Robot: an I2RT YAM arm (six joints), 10 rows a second.
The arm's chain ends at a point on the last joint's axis. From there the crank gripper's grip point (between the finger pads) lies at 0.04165 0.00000 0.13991 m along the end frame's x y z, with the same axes.
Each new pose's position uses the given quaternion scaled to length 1; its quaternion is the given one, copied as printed.
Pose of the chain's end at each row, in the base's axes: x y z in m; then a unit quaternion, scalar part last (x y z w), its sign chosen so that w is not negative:
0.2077, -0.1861, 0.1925, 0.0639, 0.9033, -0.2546, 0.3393
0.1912, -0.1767, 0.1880, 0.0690, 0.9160, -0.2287, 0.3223
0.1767, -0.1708, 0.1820, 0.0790, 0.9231, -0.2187, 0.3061
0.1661, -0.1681, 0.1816, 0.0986, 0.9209, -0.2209, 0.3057
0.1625, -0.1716, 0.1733, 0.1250, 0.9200, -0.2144, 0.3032
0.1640, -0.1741, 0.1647, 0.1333, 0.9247, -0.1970, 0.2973
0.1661, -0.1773, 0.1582, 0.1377, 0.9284, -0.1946, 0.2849
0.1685, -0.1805, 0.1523, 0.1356, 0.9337, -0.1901, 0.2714
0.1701, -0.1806, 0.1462, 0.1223, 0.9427, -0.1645, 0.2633
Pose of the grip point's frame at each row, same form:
0.2572, -0.2589, 0.0761, 0.0639, 0.9033, -0.2546, 0.3393
0.2368, -0.2424, 0.0659, 0.0690, 0.9160, -0.2287, 0.3223
0.2176, -0.2336, 0.0567, 0.0790, 0.9231, -0.2187, 0.3061
0.2057, -0.2315, 0.0562, 0.0986, 0.9209, -0.2209, 0.3057
0.2004, -0.2332, 0.0465, 0.1250, 0.9200, -0.2144, 0.3032
0.2008, -0.2308, 0.0353, 0.1333, 0.9247, -0.1970, 0.2973
0.1993, -0.2328, 0.0273, 0.1377, 0.9284, -0.1946, 0.2849
0.1982, -0.2342, 0.0199, 0.1356, 0.9337, -0.1901, 0.2714
0.1993, -0.2270, 0.0109, 0.1223, 0.9427, -0.1645, 0.2633

